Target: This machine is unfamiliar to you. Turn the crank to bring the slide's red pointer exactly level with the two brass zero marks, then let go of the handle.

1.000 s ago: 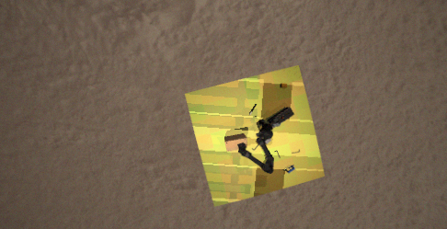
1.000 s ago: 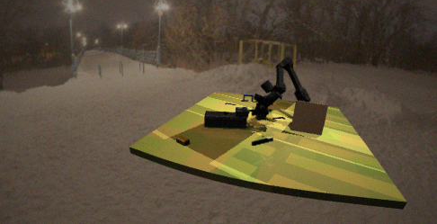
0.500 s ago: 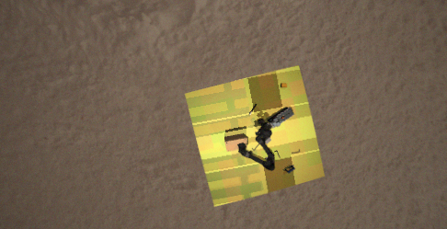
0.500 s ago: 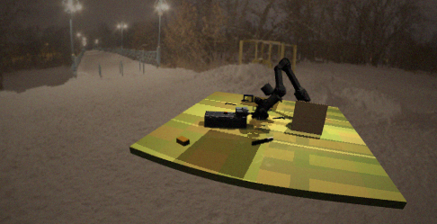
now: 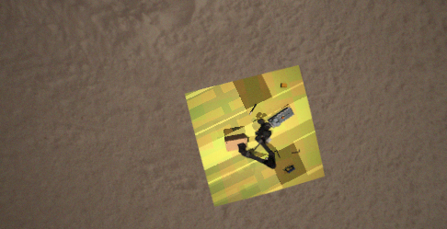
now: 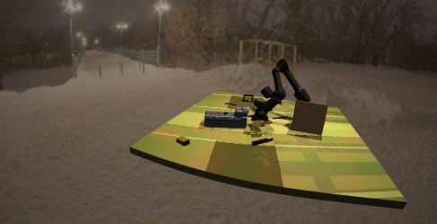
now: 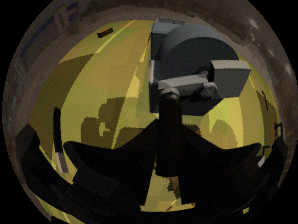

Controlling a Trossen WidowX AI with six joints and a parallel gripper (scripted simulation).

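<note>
Right now my gripper tip is 16 cm short of the red pointer and 3 cm below it. The rest, counted from my gripper tip: black stick: 18 cm to the left, 9 cm behind, 4 cm below; crank handle: 3 cm above, 2 cm behind; grey block: 17 cm to the right, 6 cm behind, 1 cm below.
</note>
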